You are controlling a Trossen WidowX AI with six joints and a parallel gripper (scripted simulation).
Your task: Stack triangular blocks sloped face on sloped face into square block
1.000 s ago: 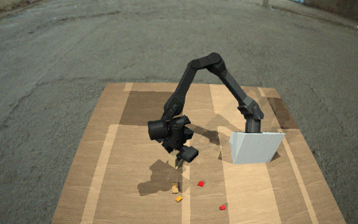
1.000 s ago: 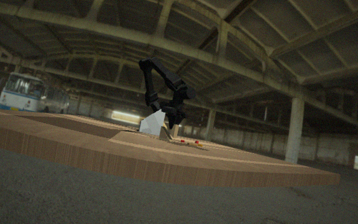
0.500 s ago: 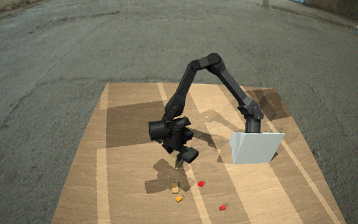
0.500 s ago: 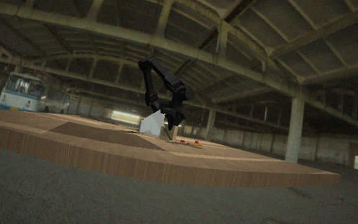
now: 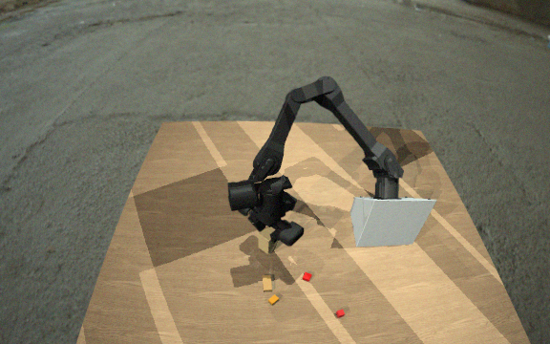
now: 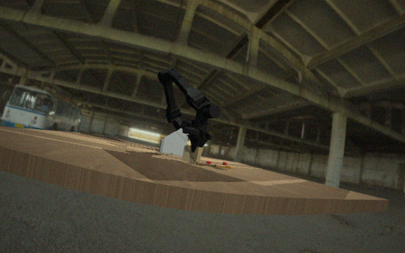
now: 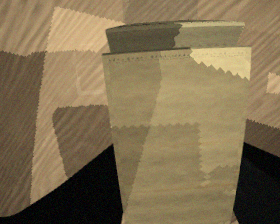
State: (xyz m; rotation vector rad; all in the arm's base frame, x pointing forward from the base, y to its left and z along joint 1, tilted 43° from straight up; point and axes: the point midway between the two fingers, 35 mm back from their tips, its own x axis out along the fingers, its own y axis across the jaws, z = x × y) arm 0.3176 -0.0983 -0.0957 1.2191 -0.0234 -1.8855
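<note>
Right now my gripper tip is 20 mm short of the small tan block, 130 mm to the right of it and 40 mm above it. The rest, counted from my gripper tip: tan triangular block: 10 mm above; orange cube: 10 mm ahead, 180 mm to the left, 40 mm below.
</note>
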